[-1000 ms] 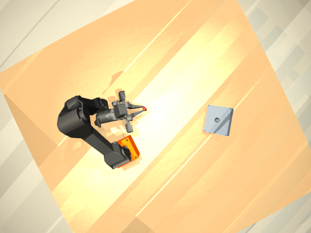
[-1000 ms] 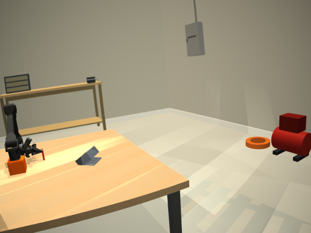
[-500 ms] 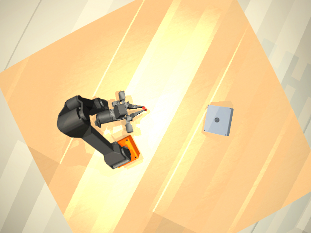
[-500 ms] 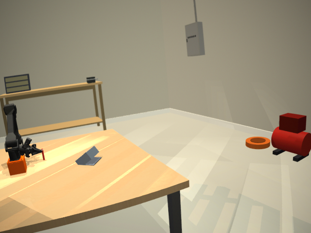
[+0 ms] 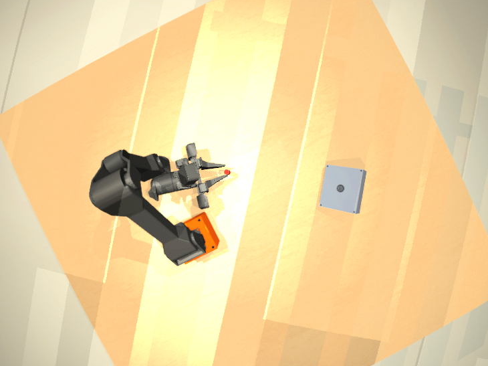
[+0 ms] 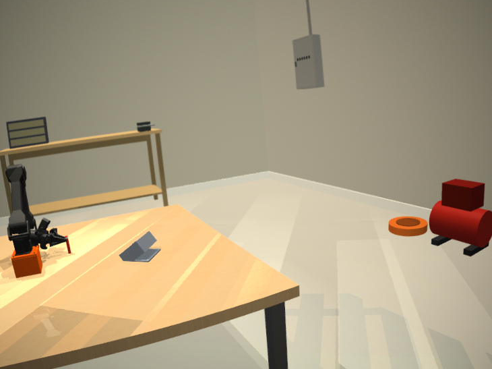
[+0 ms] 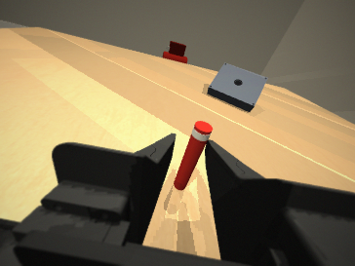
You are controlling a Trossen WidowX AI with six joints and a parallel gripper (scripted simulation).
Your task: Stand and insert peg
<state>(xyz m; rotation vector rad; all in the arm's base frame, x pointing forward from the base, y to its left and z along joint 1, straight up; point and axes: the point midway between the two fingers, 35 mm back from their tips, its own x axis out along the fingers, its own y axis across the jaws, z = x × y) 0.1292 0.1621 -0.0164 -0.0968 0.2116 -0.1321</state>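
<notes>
My gripper tip is now 10 mm to the left of the red peg. The rest, counted from my gripper tip: grey sloped panel (310 mm ahead, 180 mm to the right, 30 mm below).
</notes>
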